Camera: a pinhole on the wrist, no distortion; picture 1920 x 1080 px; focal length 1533.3 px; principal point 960.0 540.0 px. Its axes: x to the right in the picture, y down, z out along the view. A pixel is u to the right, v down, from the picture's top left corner.
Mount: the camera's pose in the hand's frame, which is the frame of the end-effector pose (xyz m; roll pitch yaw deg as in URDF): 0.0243 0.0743 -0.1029 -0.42 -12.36 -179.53
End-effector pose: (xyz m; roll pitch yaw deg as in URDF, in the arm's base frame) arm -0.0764 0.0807 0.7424 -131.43 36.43 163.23
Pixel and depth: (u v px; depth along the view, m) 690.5 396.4 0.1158
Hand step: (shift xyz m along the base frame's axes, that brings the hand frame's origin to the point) 0.0001 0.0538 -0.0951
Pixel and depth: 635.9 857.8 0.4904
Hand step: -0.1397 -0.2547 -0.3077
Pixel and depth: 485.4 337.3 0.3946
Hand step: -0.0571 -0.0973 -0.3475
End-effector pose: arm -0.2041 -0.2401 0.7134 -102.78 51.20 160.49
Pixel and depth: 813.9 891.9 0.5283
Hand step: -0.2153 -0.3507 -0.1714
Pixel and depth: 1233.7 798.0 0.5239
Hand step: -0.1107 -0.4079 -0.0843
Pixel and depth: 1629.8 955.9 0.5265
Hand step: -0.0817 -0.4638 0.0486
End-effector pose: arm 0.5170 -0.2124 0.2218 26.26 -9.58 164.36
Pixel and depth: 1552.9 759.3 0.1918
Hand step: 0.0252 -0.0031 0.1071
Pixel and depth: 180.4 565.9 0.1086
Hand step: -0.1110 -0.0402 0.0408
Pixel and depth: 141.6 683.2 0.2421
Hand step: -0.1733 0.0492 0.1496
